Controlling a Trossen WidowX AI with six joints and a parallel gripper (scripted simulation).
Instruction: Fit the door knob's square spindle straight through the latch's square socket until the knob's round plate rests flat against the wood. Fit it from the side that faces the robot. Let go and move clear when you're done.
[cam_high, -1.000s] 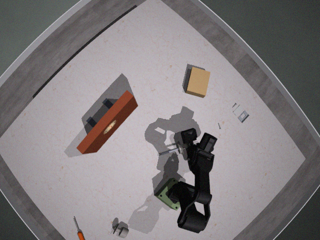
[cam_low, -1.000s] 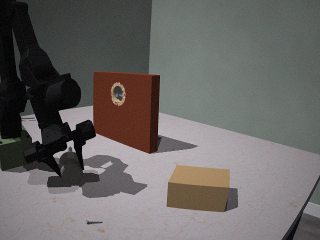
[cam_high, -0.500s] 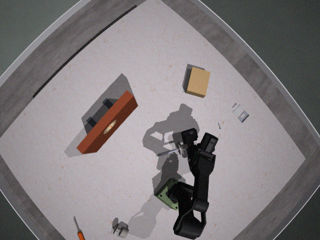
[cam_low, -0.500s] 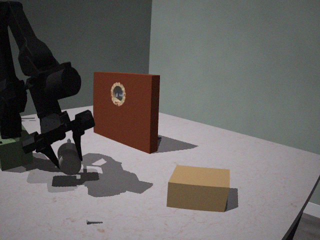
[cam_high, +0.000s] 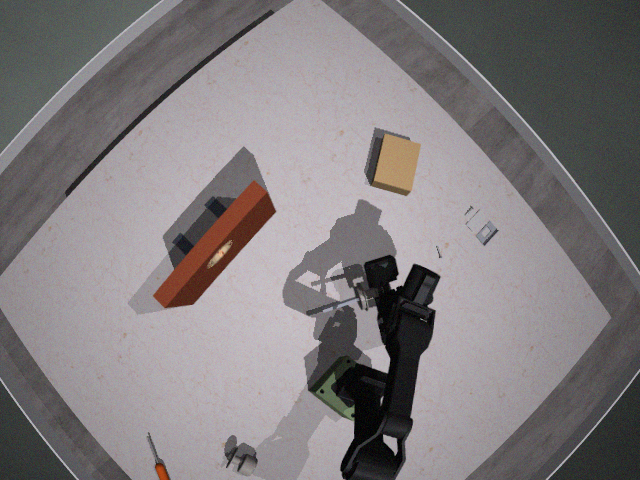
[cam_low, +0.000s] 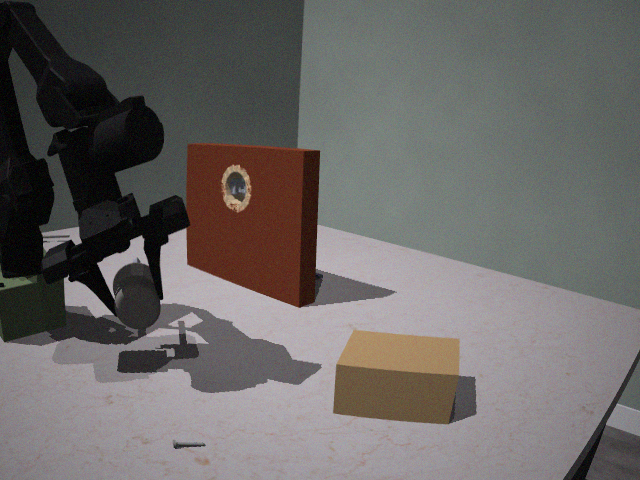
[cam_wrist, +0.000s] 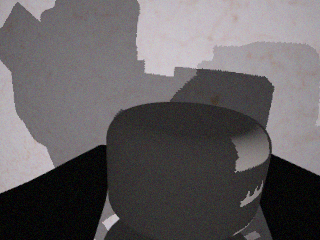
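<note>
Right now my hand is 290 mm short of the grey latch socket, 210 mm to the right of it and 60 mm below it. Round my hand: orange screwdriver 730 mm to the left, 90 mm below, 10 mm behind; red-brown wooden door panel 290 mm ahead, 210 mm to the left, 30 mm above; tan box 230 mm to the right, 200 mm ahead, 80 mm below.
</note>
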